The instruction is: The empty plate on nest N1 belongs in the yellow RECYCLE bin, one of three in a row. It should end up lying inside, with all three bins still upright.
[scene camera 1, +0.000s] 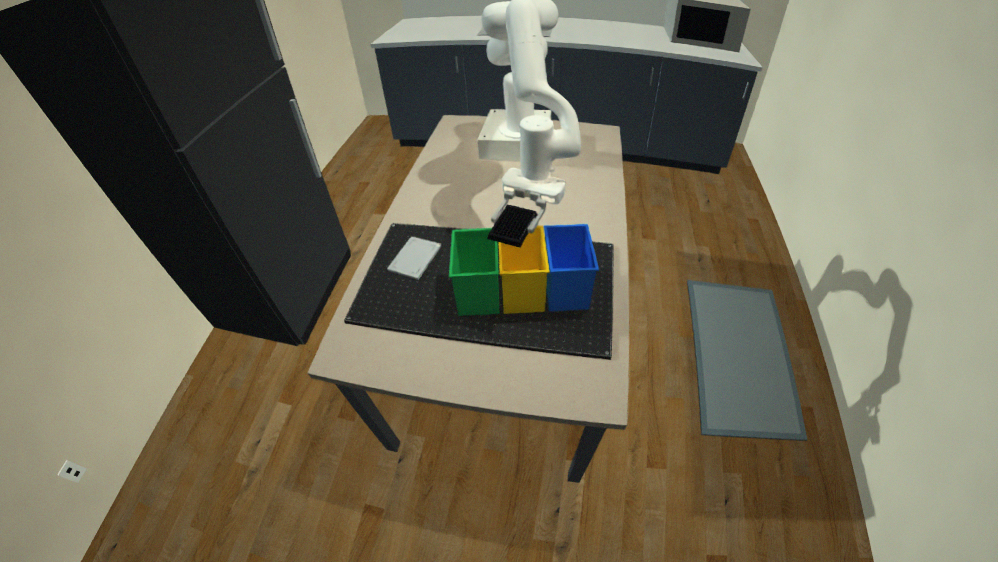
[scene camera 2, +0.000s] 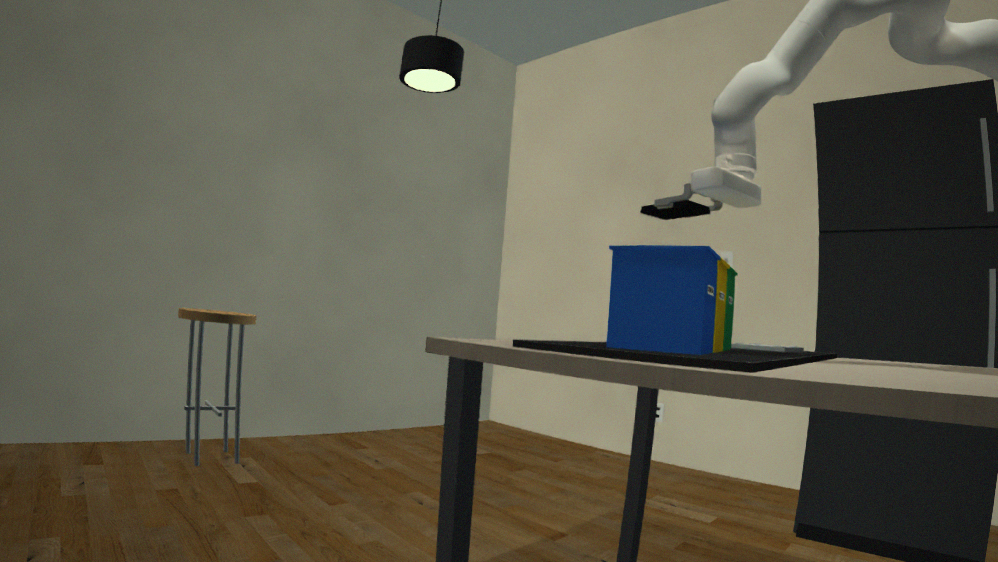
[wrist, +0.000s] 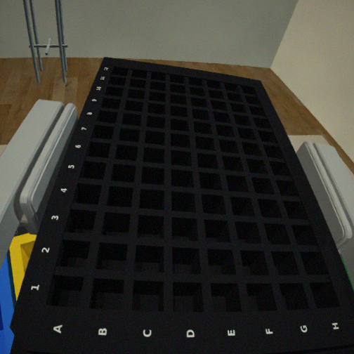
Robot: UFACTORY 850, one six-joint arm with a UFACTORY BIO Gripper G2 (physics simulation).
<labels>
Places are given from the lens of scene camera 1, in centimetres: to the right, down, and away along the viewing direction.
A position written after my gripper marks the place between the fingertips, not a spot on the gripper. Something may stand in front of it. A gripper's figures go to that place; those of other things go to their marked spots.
my gripper (scene camera 1: pixel 511 226): 3, -14, 107
black plate (scene camera 1: pixel 511 227): 3, -13, 106
yellow bin (scene camera 1: pixel 524 270): 8, -3, 136
blue bin (scene camera 1: pixel 572 262): 23, -6, 135
green bin (scene camera 1: pixel 474 270): -8, -3, 136
The marked spots on the black plate and the blue bin are 36 cm apart.
</labels>
